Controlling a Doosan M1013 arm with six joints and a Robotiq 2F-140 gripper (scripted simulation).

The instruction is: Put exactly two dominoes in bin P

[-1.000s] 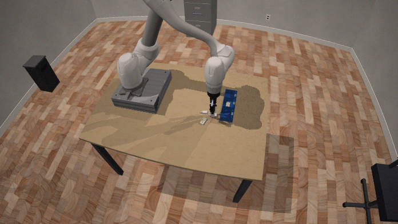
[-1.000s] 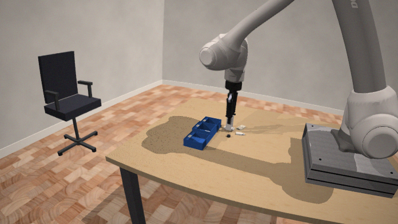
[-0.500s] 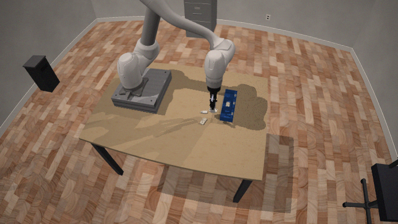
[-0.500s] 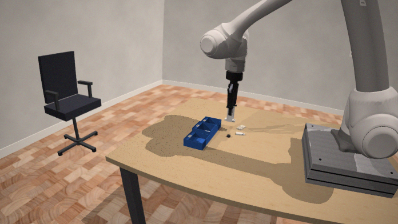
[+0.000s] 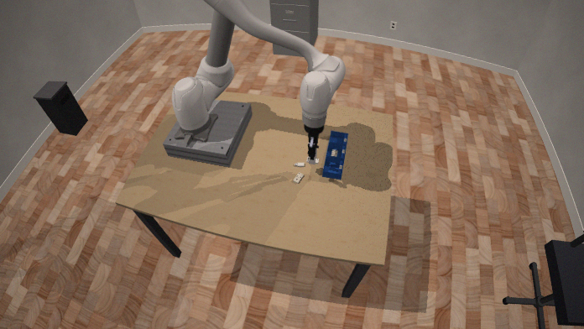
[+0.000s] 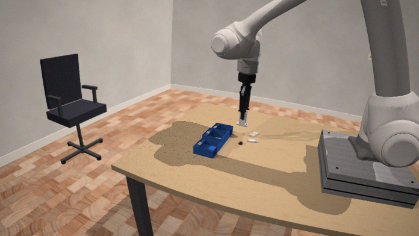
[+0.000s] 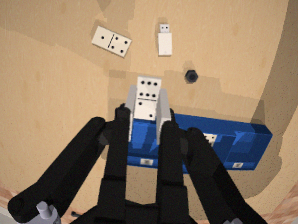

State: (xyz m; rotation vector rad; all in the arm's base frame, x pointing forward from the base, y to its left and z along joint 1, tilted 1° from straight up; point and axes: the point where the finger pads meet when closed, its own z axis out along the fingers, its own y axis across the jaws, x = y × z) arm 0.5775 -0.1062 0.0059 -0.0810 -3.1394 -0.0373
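Right now the blue bin block is 100 mm ahead of my hand, 90 mm to the left of it and 80 mm below it. The rest, counted from my hand: white usb stick: 90 mm below, 60 mm behind, 20 mm to the left; small black nut: 90 mm below, 60 mm to the left, 10 mm behind; domino: 90 mm to the left, 90 mm below, 90 mm ahead.
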